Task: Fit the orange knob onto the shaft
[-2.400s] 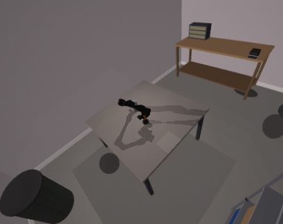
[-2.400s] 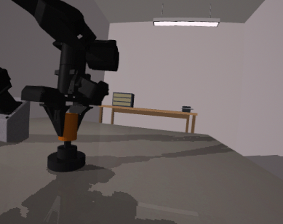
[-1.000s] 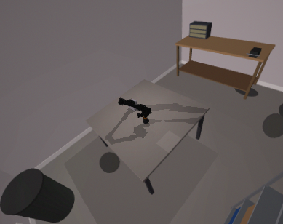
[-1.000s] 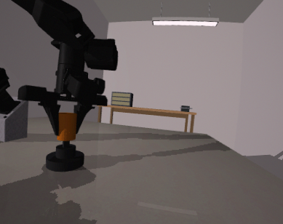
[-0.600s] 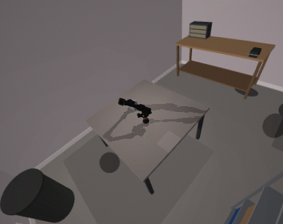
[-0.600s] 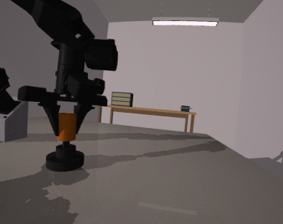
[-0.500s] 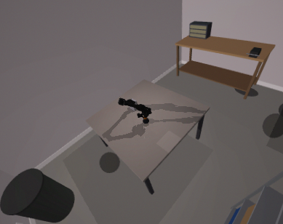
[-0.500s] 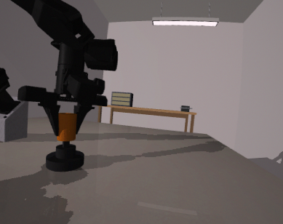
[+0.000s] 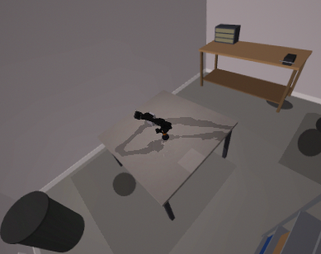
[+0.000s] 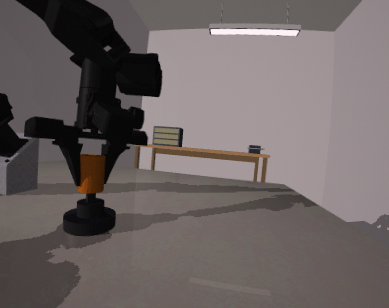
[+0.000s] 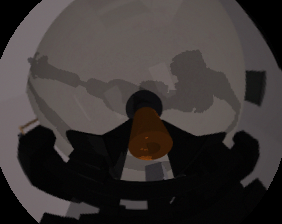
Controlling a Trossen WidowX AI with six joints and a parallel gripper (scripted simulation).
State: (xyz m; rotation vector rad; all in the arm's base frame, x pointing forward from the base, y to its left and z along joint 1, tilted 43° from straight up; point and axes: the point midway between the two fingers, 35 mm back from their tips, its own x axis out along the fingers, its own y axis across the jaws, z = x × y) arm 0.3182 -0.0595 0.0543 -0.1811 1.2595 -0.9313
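My gripper tip is now 2 cm below the orange knob. From my gripper tip the other things lie so: dark shaft (4 cm below).
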